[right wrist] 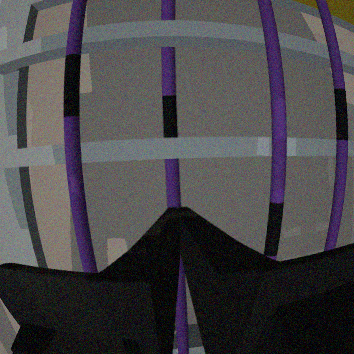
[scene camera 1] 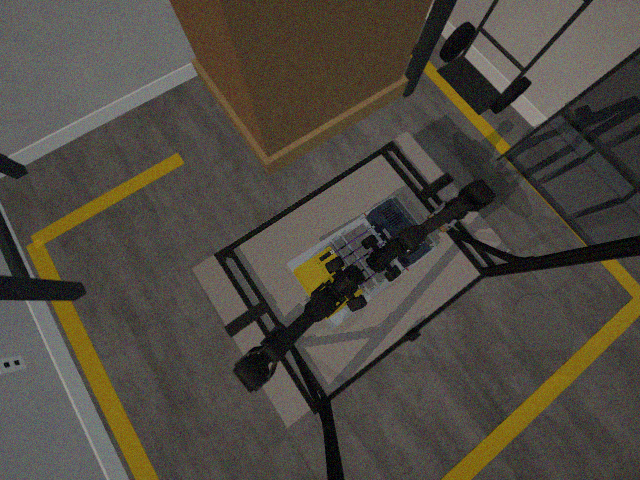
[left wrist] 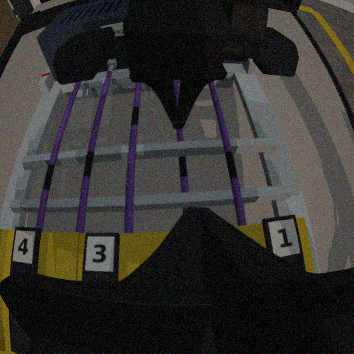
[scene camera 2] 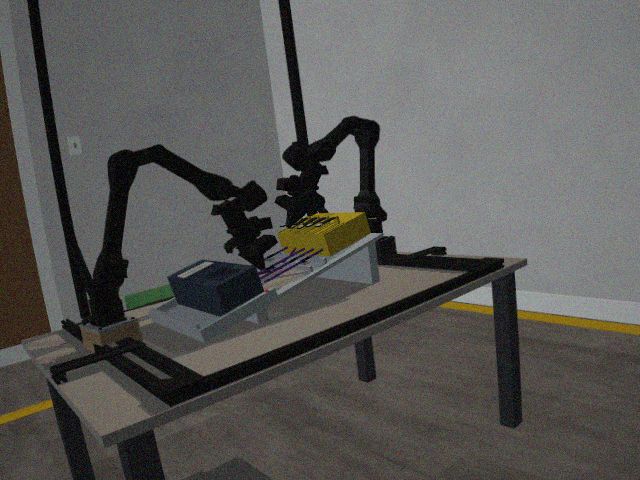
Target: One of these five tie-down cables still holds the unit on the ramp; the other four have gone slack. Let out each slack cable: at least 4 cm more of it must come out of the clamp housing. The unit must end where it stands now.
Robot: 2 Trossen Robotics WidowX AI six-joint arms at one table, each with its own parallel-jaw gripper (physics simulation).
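Observation:
The navy unit (scene camera 1: 387, 214) (scene camera 2: 211, 286) (left wrist: 82, 27) sits at the low end of the grey ramp (scene camera 2: 351, 269) (left wrist: 260, 100). The yellow clamp housing (scene camera 1: 312, 268) (scene camera 2: 346, 229) (left wrist: 60, 260) is at the high end; tags 4, 3 and 1 show. Several purple cables (left wrist: 131, 175) (right wrist: 277, 100) with black bands run between them. My right gripper (scene camera 2: 261, 266) (left wrist: 177, 126) (right wrist: 177, 216) is shut, its tips over the second cable from the right in the left wrist view. No grip on it is evident. My left gripper (scene camera 2: 295, 222) (left wrist: 195, 216) is shut above the housing's cable-side edge, hiding part of it.
Two grey crossbars (left wrist: 107, 150) (right wrist: 125, 148) span the ramp under the cables. A black frame (scene camera 1: 305, 201) (scene camera 2: 330, 338) runs round the table (scene camera 2: 248, 343). A green object (scene camera 2: 148, 297) lies behind the unit in scene camera 2. The two arms reach close together above the ramp.

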